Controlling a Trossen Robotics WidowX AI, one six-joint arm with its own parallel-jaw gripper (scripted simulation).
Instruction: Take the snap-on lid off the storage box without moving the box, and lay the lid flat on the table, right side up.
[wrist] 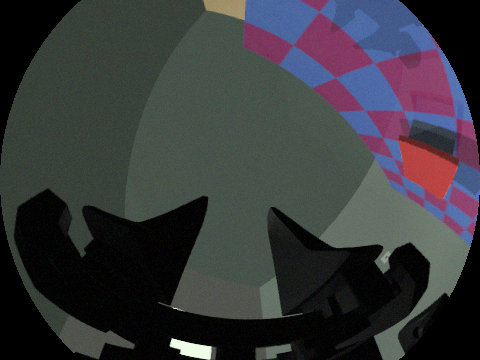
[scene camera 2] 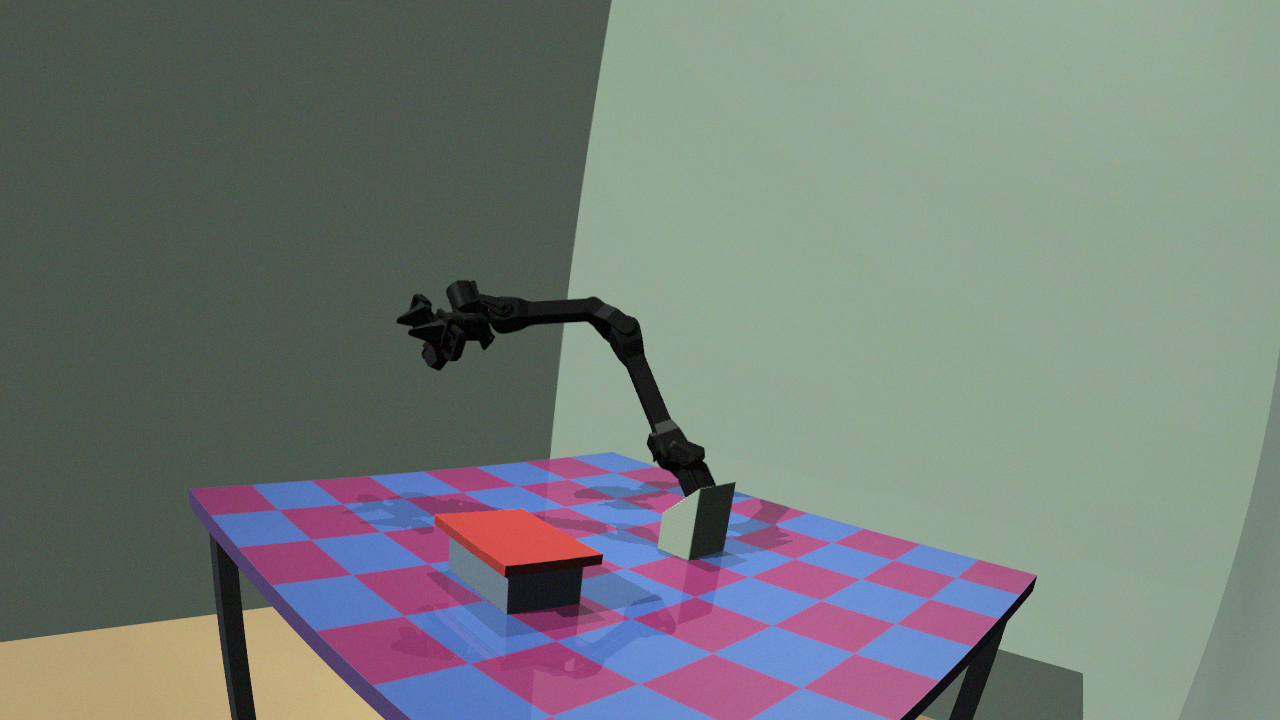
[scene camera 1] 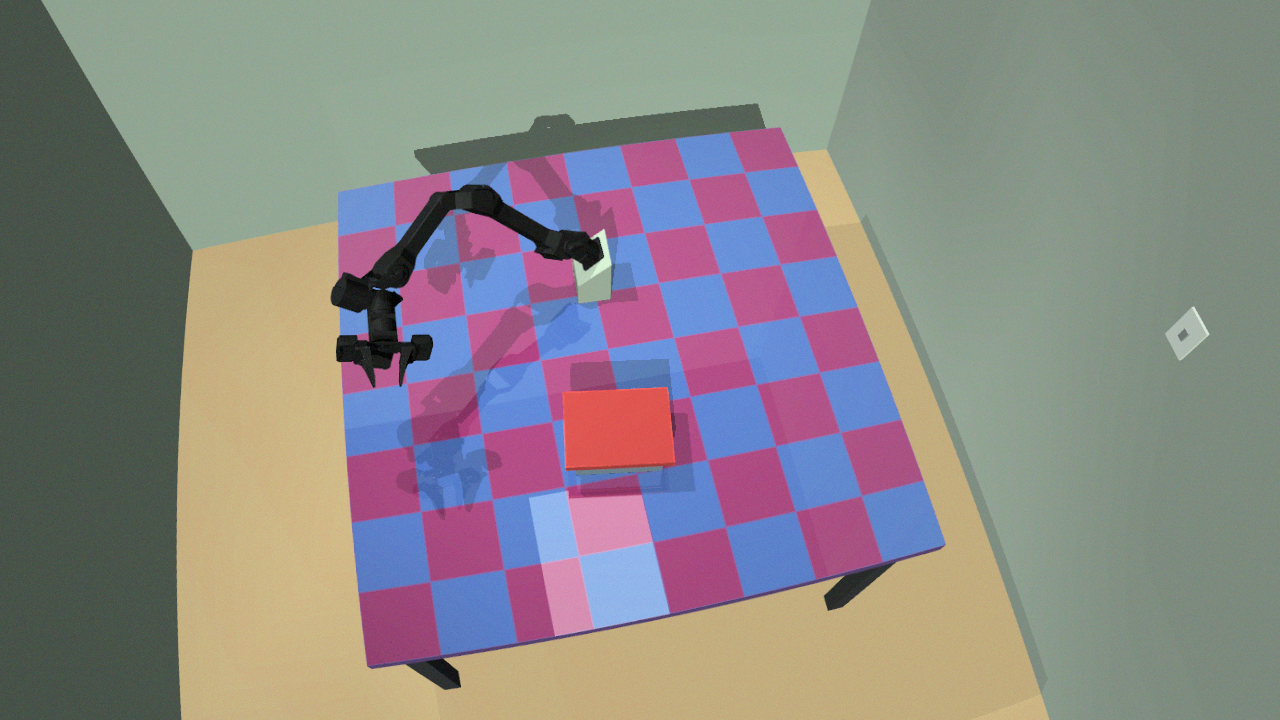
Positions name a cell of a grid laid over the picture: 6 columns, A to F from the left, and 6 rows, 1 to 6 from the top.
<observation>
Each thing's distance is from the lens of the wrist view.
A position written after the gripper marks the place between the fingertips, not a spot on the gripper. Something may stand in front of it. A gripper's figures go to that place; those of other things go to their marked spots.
gripper (wrist: C4): 0.10 m
lid (wrist: F3): 0.49 m
</observation>
